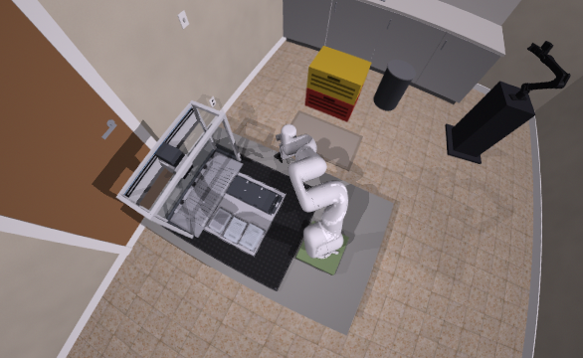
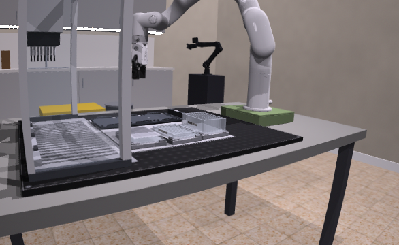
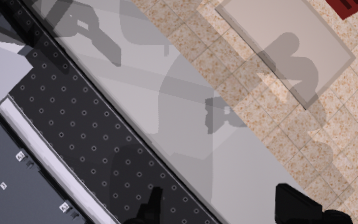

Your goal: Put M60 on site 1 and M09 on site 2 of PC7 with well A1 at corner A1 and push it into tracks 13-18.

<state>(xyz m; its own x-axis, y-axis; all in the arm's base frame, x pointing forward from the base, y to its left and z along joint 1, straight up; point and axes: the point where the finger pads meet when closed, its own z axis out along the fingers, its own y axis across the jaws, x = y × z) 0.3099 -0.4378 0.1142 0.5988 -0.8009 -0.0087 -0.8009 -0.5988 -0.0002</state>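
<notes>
My hand is 48 cm to the right of the deep-well block M09, 13 cm above it and 9 cm short of it. The rest, counted from my hand: plate carrier PC7: 23 cm to the left, 16 cm ahead, 13 cm below; then plate nest S1: 48 cm to the left, 15 cm below, 9 cm ahead; then frame post: 58 cm to the left, 44 cm ahead, 10 cm above.
</notes>
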